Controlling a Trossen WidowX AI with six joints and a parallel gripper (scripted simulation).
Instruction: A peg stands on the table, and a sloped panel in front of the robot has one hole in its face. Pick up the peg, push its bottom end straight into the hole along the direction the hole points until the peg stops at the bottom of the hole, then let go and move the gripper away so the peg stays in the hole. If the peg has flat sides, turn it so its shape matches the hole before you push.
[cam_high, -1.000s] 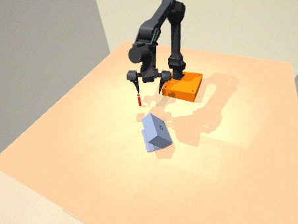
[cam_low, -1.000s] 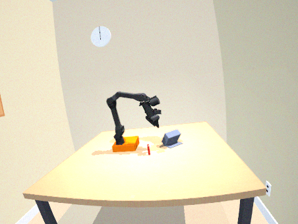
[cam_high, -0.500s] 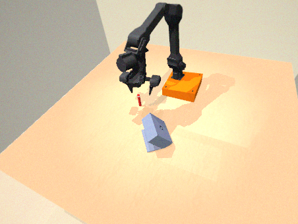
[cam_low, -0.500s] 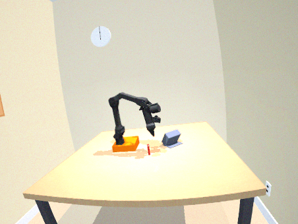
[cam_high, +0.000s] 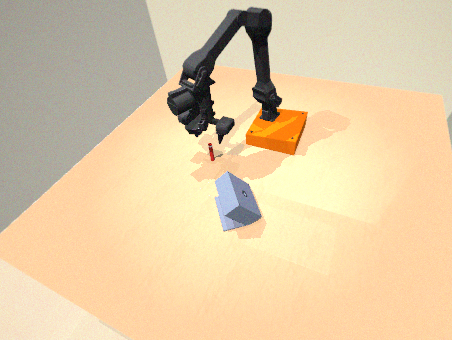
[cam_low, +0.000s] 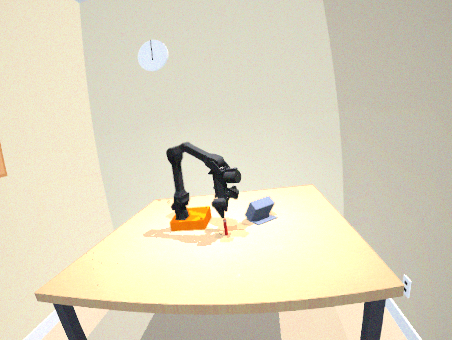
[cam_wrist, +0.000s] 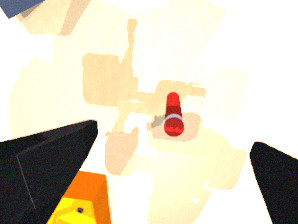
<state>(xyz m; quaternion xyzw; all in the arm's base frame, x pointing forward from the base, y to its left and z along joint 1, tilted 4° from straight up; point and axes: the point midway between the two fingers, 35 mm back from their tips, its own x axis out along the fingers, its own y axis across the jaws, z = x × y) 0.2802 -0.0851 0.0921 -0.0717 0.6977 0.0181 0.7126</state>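
My gripper tip is now 5 cm above the red peg. From my gripper tip the other things lie so: sloped panel 13 cm ahead, 20 cm to the left, 5 cm below.
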